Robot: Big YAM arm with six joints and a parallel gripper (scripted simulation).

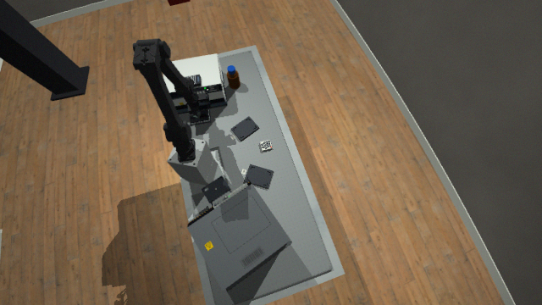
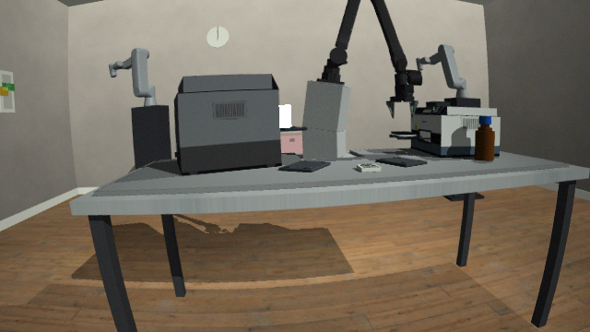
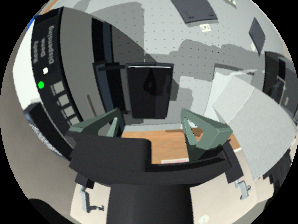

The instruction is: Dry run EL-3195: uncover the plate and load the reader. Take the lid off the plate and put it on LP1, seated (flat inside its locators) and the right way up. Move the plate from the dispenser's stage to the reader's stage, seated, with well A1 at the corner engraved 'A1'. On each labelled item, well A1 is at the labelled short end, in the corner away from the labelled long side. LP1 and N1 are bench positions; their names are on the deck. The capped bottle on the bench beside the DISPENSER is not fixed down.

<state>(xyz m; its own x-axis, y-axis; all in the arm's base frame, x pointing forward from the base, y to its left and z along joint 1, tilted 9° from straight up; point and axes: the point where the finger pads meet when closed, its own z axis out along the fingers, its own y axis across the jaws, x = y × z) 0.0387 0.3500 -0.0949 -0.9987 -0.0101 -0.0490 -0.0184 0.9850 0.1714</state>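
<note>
Now: the lidded plate 8 cm below my hand, 1 cm to the left of it and 1 cm behind it. From my hand the other things lie so: brown capped bottle 29 cm to the left, 26 cm ahead, 6 cm below.
</note>
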